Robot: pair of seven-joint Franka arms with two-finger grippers.
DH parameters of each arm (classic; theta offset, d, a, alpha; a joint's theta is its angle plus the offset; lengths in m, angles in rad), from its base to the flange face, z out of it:
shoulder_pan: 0 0.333 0 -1.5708
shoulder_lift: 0 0 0 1.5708
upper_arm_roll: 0 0.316 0.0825 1.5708
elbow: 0 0 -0.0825 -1.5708
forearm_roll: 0 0.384 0 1.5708
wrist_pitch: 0 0 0.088 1.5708
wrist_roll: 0 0.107 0 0
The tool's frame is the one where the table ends.
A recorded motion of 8 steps. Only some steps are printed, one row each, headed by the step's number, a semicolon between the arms.
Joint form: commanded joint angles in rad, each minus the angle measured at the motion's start. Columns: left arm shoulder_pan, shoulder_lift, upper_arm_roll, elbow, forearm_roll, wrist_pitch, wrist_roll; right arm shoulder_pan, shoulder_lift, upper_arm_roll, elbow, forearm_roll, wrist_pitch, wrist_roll.
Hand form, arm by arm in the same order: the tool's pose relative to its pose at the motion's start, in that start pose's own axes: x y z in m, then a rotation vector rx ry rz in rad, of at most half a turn. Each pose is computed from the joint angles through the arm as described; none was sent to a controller.
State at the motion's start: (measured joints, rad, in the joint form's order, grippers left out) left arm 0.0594 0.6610 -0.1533 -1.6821 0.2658 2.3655 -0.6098; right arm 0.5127 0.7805 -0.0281 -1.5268 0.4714 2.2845 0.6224
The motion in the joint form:
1: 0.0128 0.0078 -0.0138 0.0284 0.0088 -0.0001 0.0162; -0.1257 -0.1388 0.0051 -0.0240 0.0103 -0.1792 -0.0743
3: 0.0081 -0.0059 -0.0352 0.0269 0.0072 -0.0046 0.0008; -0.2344 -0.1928 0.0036 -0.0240 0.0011 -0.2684 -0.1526
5: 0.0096 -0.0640 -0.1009 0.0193 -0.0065 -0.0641 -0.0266; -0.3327 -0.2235 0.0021 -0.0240 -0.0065 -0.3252 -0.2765
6: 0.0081 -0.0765 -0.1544 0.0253 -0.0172 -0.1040 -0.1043; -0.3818 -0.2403 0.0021 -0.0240 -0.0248 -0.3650 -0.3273
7: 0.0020 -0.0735 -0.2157 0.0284 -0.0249 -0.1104 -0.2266; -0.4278 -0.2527 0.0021 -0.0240 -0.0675 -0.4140 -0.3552
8: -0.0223 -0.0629 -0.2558 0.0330 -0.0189 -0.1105 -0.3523; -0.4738 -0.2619 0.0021 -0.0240 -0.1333 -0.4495 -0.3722
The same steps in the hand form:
1: 0.0086 0.0013 -0.0070 -0.0117 0.0190 0.0153; 0.0297 0.0356 -0.0947 0.0276 -0.0620 0.0051
3: 0.0031 0.0154 -0.0181 -0.0279 0.0238 0.0186; 0.0651 0.0811 -0.1476 0.0447 -0.0720 0.0026
5: -0.0140 0.0443 -0.0569 -0.0550 0.0098 0.0291; 0.0958 0.1289 -0.1849 0.0638 -0.0698 -0.0451
6: -0.0304 0.0702 -0.0721 -0.0744 -0.0190 -0.0124; 0.1076 0.1549 -0.2030 0.0578 -0.0739 -0.0649
7: -0.0519 0.1038 -0.0813 -0.1090 -0.0437 -0.0846; 0.1171 0.1826 -0.2166 0.0238 -0.0855 -0.0707
8: -0.0748 0.1364 -0.0854 -0.1258 -0.0620 -0.1509; 0.1278 0.2130 -0.2291 -0.0291 -0.0830 -0.0689

